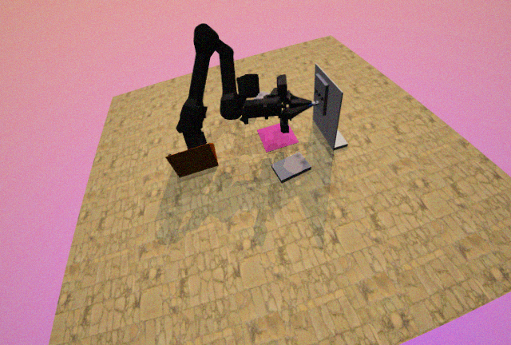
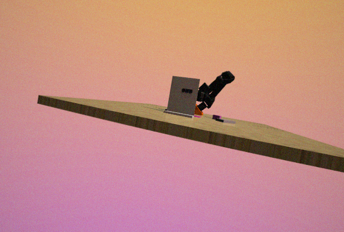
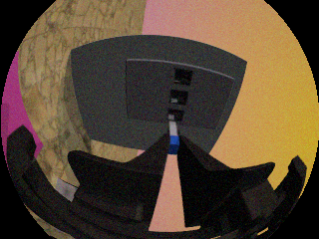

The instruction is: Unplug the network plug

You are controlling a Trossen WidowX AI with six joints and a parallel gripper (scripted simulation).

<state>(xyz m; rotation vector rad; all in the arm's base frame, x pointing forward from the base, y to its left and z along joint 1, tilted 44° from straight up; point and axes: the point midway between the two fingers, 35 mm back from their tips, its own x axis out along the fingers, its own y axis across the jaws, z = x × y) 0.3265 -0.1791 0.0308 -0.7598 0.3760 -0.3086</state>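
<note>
Now: the magenta marked square 100 mm behind my gripper tip, 70 mm to the left of it and 150 mm below it. The rest, counted from my gripper tip: grey upright panel 60 mm ahead, 50 mm below; network plug 10 mm ahead.
</note>
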